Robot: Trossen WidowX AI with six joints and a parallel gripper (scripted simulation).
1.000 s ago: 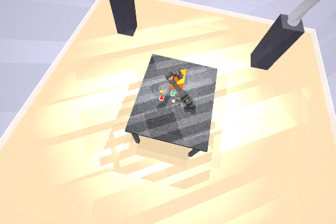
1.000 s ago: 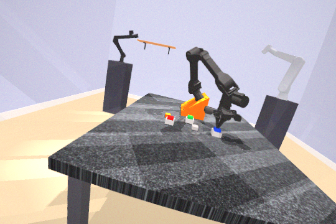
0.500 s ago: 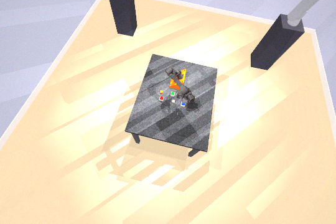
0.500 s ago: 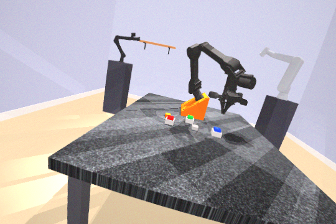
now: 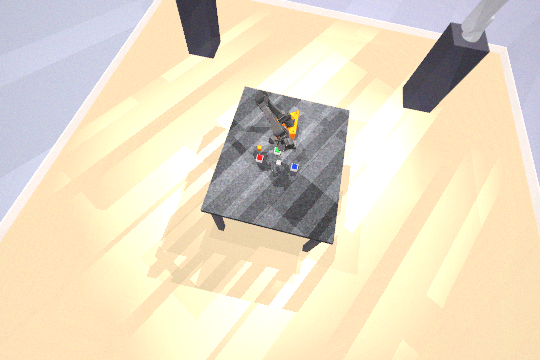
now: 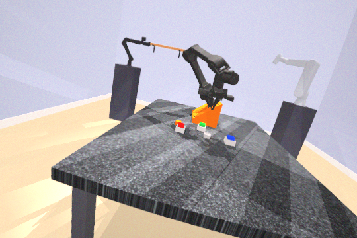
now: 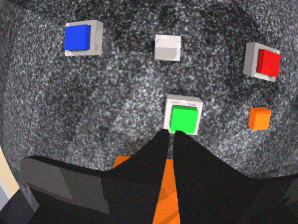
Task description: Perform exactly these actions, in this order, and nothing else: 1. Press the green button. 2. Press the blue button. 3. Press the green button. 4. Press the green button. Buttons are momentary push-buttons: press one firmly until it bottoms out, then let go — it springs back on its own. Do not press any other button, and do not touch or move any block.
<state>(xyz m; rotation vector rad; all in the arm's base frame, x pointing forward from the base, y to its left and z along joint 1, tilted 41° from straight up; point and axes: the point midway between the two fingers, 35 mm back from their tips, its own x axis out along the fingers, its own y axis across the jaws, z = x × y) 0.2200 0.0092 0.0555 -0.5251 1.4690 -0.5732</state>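
Now: the green button 3 cm behind my gripper tip, 2 cm to the right of it and 10 cm below it. From my gripper tip the other things lie so: red button 6 cm ahead, 14 cm to the right, 10 cm below; then blue button 7 cm ahead, 12 cm to the left, 10 cm below; then small white block 6 cm ahead, 12 cm below.
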